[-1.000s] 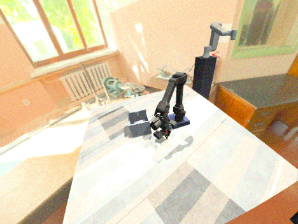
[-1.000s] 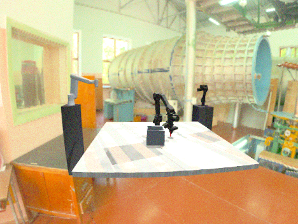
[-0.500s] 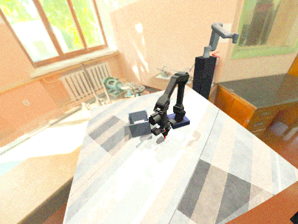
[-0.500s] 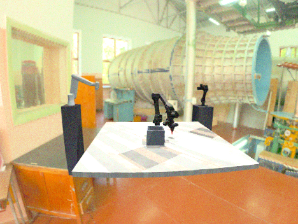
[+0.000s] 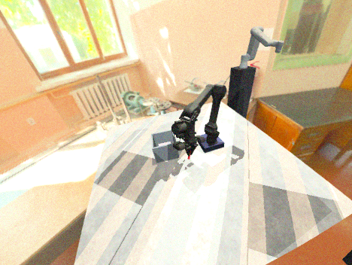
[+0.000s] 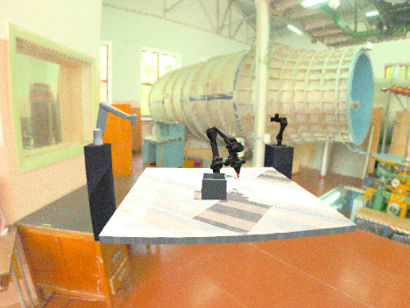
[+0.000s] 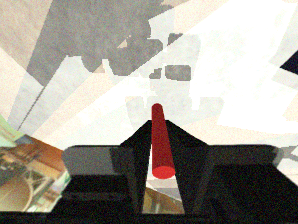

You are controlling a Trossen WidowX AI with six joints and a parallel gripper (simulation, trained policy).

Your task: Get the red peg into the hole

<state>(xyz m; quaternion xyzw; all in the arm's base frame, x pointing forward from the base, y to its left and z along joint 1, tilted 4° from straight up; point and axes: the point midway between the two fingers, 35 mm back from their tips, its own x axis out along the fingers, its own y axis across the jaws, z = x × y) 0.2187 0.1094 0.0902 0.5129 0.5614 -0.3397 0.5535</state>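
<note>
The light plate is 200 mm to the right of my gripper tip, 100 mm ahead of it and 70 mm below it. From my gripper tip the other things lie so: red peg 10 mm to the right, 10 mm above.
</note>
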